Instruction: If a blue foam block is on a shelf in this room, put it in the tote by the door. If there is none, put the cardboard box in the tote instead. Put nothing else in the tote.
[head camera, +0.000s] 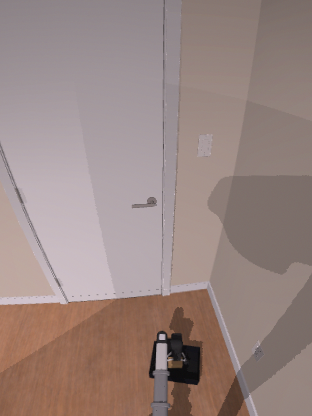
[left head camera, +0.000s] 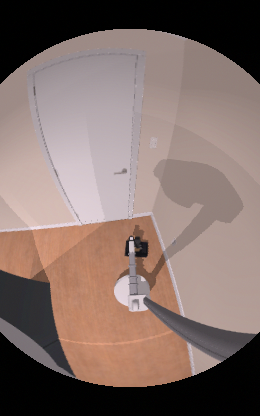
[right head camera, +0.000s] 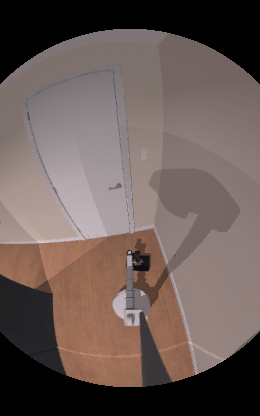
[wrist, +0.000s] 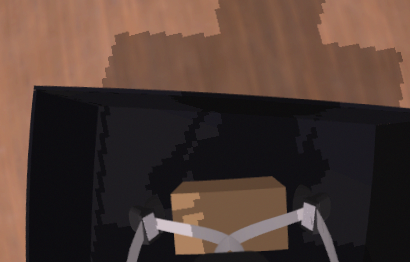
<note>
In view: the gripper (wrist: 228, 206), a brown cardboard box (wrist: 228, 205) and a black tote (head camera: 189, 374).
The black tote is seen too in the wrist view (wrist: 93, 152).
</note>
